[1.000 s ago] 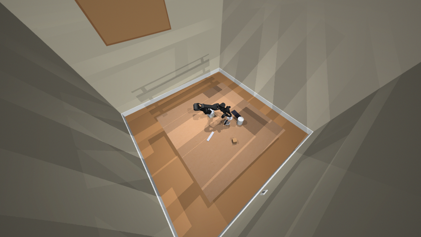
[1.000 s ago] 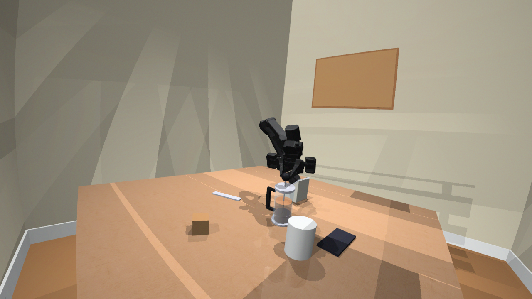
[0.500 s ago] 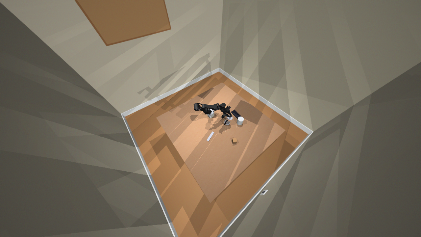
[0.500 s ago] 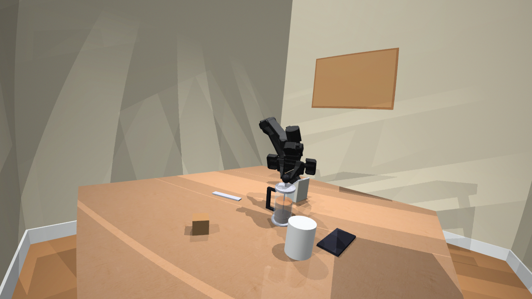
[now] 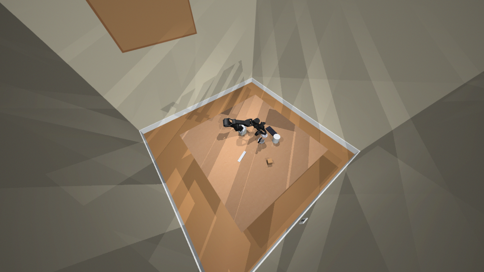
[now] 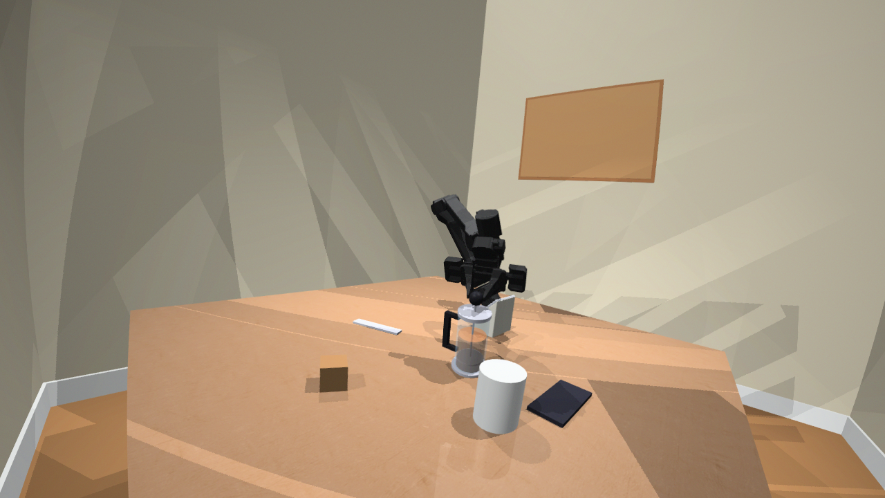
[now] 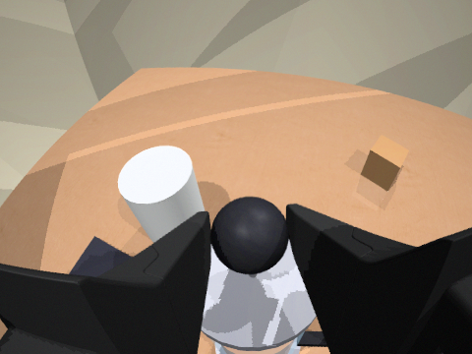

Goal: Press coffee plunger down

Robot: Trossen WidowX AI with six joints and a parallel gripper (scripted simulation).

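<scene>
My gripper tip is 90 mm above the coffee press, 30 mm to the left of it and 20 mm past it. The rest, counted from my gripper tip: dark flat slab 190 mm to the left, 170 mm below, 80 mm behind; then white cylinder 130 mm to the left, 130 mm below, 70 mm ahead.
</scene>
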